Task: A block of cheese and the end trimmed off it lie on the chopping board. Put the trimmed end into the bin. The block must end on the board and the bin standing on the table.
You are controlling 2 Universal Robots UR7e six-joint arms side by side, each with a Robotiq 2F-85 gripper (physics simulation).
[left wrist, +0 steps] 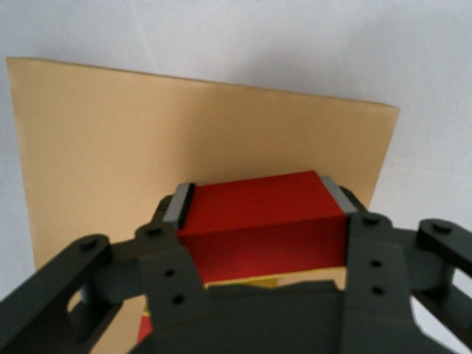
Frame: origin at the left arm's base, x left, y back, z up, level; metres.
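Seen in the pictures: left gripper, fingertip midpoint: [254,198].
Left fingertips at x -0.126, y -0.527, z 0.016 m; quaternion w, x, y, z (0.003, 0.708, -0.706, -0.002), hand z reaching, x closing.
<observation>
Offsets run from my left fingertips to a thing's top centre. "pt": to the spot under its first point. Level surfaces: height alone.
The trimmed end {pt dx +0.002, dy -0.002, dz +0.042 m} [267,247], a red piece with a thin yellow lower edge, is held between the two fingers of my left gripper [254,198]. My left gripper is shut on it, over the chopping board {dx -0.071, dy +0.038, dz +0.000 m} [95,135]. How far the piece is above the board is hard to tell. Part of the cheese block shows below and behind the gripper: a yellow cut face {pt dx -0.039, dy +0.000, dz +0.012 m} [257,283] and a red corner at the lower left. The rest of the block is hidden by the gripper. The bin and my right gripper do not show in the left wrist view.
The tan board's far edge runs across the upper part of the view, with its right corner near the right side. The pale grey table top {dz -0.016 m} [310,45] lies beyond the board and on both sides of it.
</observation>
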